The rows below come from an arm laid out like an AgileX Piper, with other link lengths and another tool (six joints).
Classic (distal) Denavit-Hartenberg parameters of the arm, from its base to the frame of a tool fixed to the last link. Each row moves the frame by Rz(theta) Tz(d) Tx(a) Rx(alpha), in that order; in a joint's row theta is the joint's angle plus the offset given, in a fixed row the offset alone. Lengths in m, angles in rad.
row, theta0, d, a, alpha
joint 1, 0, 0.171, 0, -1.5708
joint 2, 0.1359, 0, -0.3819, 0
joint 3, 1.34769, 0, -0.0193, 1.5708
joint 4, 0, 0.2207, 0, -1.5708
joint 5, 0, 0, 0, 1.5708
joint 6, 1.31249, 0.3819, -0.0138, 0.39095
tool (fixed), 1.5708, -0.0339, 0, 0
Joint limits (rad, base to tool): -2.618..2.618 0..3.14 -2.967..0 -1.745..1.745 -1.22..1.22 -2.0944..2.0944
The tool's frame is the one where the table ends.
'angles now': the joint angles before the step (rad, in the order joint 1, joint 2, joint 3, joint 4, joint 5, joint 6). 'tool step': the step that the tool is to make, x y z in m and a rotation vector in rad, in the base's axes. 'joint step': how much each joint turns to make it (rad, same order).
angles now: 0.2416 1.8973 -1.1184 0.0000 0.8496 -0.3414
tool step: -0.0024 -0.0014 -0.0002 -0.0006 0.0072 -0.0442
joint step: 0.0001 0.0001 -0.0001 0.0000 0.0072 0.0443
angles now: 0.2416 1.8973 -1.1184 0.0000 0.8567 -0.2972
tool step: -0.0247 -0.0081 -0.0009 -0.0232 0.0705 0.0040
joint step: -0.0001 0.0000 -0.0001 -0.0071 0.0742 0.0003
